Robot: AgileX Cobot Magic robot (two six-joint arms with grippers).
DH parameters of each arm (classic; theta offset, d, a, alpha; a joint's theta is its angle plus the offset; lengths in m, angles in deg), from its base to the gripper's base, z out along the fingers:
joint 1: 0 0.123 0 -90
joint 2: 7.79 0 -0.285 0
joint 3: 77.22 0 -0.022 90
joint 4: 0 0.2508 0 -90
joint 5: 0 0 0.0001 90
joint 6: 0 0.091 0 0
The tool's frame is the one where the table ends.
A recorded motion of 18 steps. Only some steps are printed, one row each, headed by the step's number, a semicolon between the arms.
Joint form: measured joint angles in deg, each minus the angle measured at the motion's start. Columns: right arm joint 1, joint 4, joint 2, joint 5, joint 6, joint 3; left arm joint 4, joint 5, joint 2, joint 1, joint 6, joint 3.
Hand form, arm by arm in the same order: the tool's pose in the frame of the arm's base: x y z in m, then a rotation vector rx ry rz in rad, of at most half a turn. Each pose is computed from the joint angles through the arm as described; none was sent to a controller.
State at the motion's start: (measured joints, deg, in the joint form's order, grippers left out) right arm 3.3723 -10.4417 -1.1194 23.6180 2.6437 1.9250; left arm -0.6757 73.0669 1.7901 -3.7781 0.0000 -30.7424
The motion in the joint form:
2: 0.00 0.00 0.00 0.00 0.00 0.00; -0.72 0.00 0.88 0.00 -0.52 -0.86
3: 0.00 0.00 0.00 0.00 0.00 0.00; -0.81 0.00 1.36 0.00 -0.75 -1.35
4: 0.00 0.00 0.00 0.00 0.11 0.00; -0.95 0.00 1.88 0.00 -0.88 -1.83
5: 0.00 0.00 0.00 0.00 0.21 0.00; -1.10 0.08 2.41 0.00 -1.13 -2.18
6: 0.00 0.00 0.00 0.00 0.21 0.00; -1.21 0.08 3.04 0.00 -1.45 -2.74
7: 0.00 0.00 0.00 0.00 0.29 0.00; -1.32 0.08 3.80 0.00 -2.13 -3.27
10: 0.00 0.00 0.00 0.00 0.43 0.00; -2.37 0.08 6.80 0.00 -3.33 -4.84
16: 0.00 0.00 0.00 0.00 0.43 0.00; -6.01 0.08 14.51 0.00 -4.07 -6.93
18: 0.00 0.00 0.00 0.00 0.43 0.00; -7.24 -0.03 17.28 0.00 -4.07 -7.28
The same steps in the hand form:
2: 0.0515 -0.0036 0.1666 -0.1220 1.9006 -0.1114; -0.0140 -0.0012 0.2755 0.0686 2.2536 -0.0702
3: 0.0515 -0.0036 0.1666 -0.1220 1.9006 -0.1114; -0.0136 -0.0014 0.2779 0.0644 2.2536 -0.0743
4: 0.0515 -0.0036 0.1666 -0.1202 1.9007 -0.1101; -0.0131 -0.0016 0.2802 0.0623 2.2544 -0.0786
5: 0.0515 -0.0036 0.1666 -0.1185 1.9008 -0.1089; -0.0123 -0.0019 0.2819 0.0579 2.2592 -0.0840
6: 0.0515 -0.0036 0.1666 -0.1185 1.9008 -0.1089; -0.0115 -0.0021 0.2846 0.0519 2.2607 -0.0893
7: 0.0515 -0.0036 0.1666 -0.1172 1.9008 -0.1080; -0.0103 -0.0024 0.2872 0.0389 2.2652 -0.0978
10: 0.0515 -0.0036 0.1666 -0.1149 1.9009 -0.1063; -0.0043 -0.0044 0.2950 0.0178 2.2911 -0.1307
16: 0.0515 -0.0036 0.1666 -0.1149 1.9009 -0.1063; 0.0160 -0.0112 0.3046 0.0064 2.3895 -0.2140
18: 0.0515 -0.0036 0.1666 -0.1149 1.9009 -0.1063; 0.0244 -0.0136 0.3056 0.0047 2.4293 -0.2406

